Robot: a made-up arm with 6 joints.
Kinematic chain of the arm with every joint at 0, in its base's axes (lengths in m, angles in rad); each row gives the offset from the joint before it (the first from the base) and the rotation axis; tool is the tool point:
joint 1: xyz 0 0 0.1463 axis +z
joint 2: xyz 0 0 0 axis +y
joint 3: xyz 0 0 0.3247 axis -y
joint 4: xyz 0 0 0 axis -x
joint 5: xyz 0.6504 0 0 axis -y
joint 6: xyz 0 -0.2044 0 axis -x
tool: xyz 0 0 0
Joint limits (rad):
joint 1: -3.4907..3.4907
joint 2: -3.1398..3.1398
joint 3: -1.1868..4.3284
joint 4: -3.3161..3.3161
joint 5: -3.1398..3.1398
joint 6: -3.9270..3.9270
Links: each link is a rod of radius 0.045 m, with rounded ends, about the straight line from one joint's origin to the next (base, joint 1, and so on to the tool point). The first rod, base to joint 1, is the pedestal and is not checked.
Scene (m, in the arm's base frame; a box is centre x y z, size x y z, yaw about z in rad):
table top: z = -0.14
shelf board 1: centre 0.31 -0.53 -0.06 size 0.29 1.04 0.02 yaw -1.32
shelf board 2: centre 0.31 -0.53 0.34 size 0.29 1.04 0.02 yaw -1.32
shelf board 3: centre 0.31 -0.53 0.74 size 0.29 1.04 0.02 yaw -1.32
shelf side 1: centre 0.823 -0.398 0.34 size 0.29 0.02 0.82 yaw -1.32
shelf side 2: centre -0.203 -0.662 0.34 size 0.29 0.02 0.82 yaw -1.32
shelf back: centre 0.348 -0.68 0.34 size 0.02 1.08 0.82 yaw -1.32
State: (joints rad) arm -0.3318 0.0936 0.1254 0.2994 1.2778 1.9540
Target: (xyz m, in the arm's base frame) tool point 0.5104 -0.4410 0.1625
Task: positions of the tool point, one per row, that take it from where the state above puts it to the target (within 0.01 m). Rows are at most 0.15 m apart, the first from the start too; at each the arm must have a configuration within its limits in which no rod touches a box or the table.
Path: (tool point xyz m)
1: 0.5597 -0.2943 0.5593
2: 0.5252 -0.2000 0.5505
3: 0.5231 -0.1978 0.4190
4: 0.4967 -0.1948 0.2881
5: 0.4465 -0.1916 0.1625
6: 0.4781 -0.2620 0.1792
7: 0.5017 -0.3458 0.1794
8: 0.5104 -0.4410 0.1625

